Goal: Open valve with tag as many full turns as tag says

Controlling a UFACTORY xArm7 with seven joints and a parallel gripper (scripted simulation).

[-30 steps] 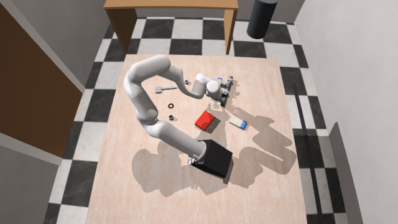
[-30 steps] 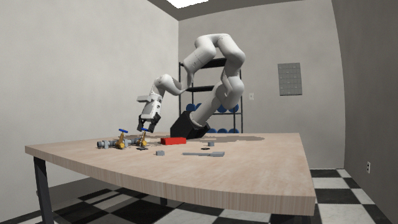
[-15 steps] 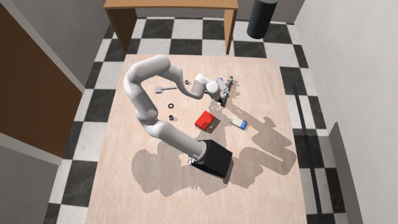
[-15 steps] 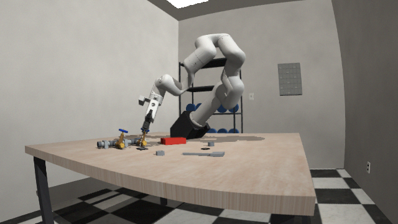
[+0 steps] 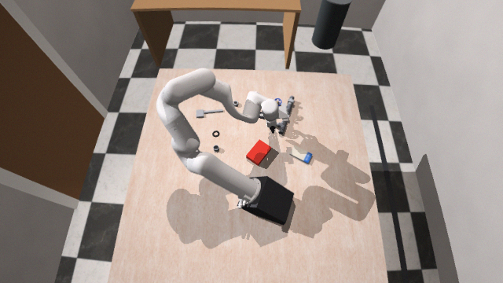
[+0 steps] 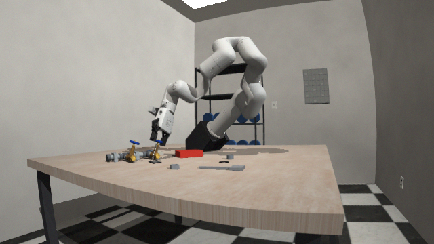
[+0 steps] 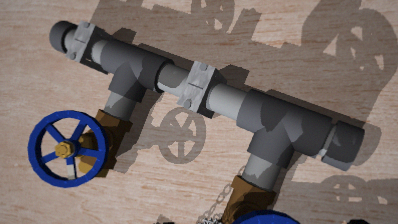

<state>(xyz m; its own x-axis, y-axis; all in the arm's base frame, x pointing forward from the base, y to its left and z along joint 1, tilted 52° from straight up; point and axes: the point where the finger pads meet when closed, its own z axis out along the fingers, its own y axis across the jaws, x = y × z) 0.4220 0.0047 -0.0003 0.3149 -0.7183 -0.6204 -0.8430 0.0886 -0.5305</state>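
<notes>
Right now my hand is 7 cm short of the black tag, 6 cm to the right of it and 8 cm above it. Round my hand: red block 17 cm behind, 2 cm to the left, 7 cm below; then white box 12 cm behind, 20 cm to the right, 8 cm below; then grey flat tool 39 cm to the left, 8 cm below.
</notes>
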